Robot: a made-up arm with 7 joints.
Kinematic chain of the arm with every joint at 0, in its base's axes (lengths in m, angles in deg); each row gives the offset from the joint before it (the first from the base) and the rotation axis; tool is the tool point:
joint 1: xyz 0 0 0 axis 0 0.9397 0.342
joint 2: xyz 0 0 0 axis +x
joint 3: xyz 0 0 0 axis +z
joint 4: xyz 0.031 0 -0.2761 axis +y
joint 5: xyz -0.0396 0 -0.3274 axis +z
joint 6: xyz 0 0 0 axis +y
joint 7: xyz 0 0 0 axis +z
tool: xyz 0 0 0
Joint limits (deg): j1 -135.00..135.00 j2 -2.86..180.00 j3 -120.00..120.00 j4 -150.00..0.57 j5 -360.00..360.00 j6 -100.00..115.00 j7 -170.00..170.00
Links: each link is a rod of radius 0.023 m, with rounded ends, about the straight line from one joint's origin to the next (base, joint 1, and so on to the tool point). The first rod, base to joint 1, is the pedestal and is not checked.
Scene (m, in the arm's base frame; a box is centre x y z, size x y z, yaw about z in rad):
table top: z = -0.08
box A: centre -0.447 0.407 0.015 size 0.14 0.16 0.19 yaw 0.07
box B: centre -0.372 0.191 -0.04 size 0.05 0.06 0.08 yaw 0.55
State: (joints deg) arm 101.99 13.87 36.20 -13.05 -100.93 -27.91 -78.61
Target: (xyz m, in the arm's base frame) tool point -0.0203 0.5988 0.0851
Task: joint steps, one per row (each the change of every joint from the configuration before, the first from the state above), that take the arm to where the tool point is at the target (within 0.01 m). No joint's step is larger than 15 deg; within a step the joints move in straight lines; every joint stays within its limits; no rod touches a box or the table.
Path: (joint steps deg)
1: 3.01 12.02 6.43 -3.47 3.80 -3.48 4.71
2: 3.02 12.01 6.43 -3.46 3.79 -3.48 4.71
3: 3.01 12.02 6.43 -3.47 3.80 -3.48 4.70
4: 3.02 12.01 6.43 -3.47 3.80 -3.48 4.71
5: 3.01 12.02 6.43 -3.46 3.79 -3.48 4.71
6: -8.99 -3.09 -1.90 -11.19 -8.66 2.40 -8.26
7: -8.98 -3.08 -1.89 -11.18 -8.67 2.41 -8.27
8: -8.99 -3.09 -1.90 -11.18 -8.67 2.40 -8.26
9: -7.58 10.83 -10.34 13.42 2.34 3.40 0.42
10: -7.57 10.83 -10.35 13.42 2.34 3.39 0.41
11: -7.58 10.84 -10.34 13.43 2.34 3.40 0.42

